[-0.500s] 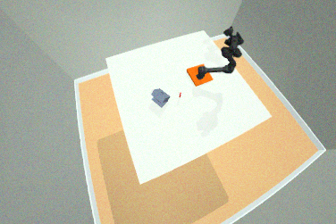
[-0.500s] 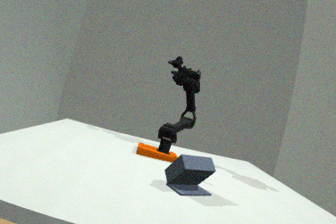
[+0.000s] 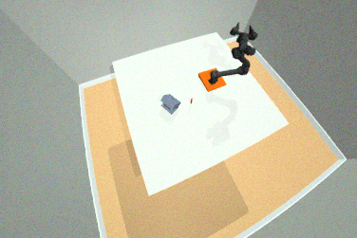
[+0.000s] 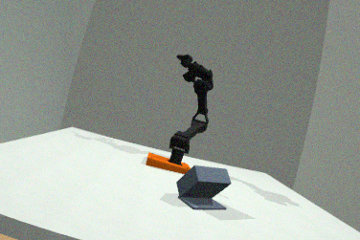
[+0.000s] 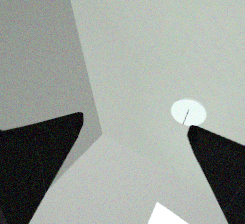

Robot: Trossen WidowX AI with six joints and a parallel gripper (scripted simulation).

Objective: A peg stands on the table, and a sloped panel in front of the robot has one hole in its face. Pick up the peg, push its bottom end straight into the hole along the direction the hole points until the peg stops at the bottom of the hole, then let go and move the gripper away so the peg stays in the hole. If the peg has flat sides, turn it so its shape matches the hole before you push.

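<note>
Now: gripper tip 49 cm short of the red peg, 49 cm above it and 15 cm to the right of it. Also, from my gripper tip: grey-blue sloped panel (65 cm ahead, 48 cm below, 8 cm to the left); then thin flat foot plate (67 cm ahead, 54 cm below, 9 cm to the left).
</note>
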